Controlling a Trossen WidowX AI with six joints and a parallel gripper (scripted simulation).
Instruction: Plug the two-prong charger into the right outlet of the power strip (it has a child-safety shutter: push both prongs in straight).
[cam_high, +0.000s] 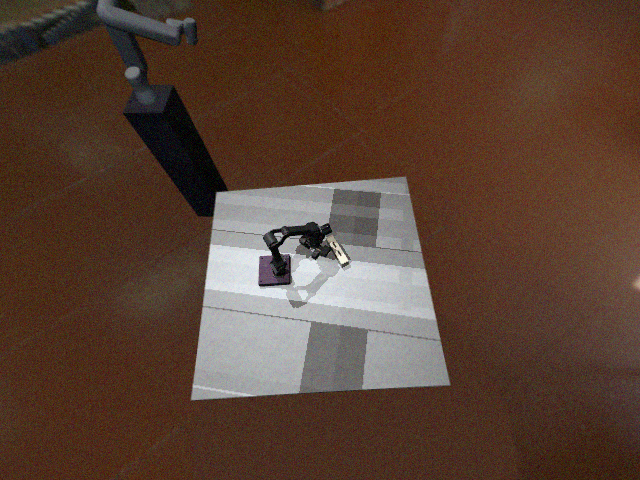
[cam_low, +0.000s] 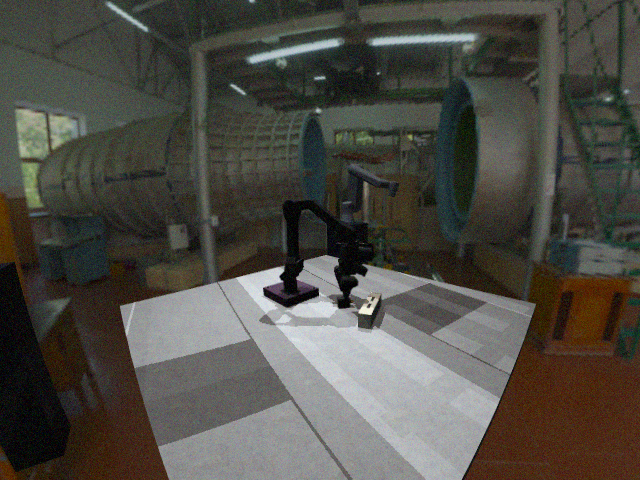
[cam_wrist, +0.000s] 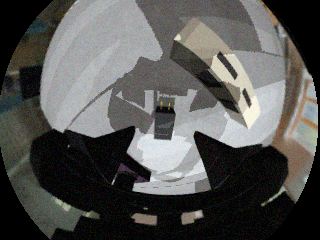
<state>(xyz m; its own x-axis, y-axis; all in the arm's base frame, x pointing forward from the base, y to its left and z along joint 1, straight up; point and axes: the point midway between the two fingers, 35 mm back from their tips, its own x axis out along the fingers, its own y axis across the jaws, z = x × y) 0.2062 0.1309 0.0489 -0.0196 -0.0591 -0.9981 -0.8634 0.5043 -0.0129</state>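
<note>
The two-prong charger lies 30 mm below my gripper tip, 10 mm to the left of it and 10 mm ahead of it.
</note>
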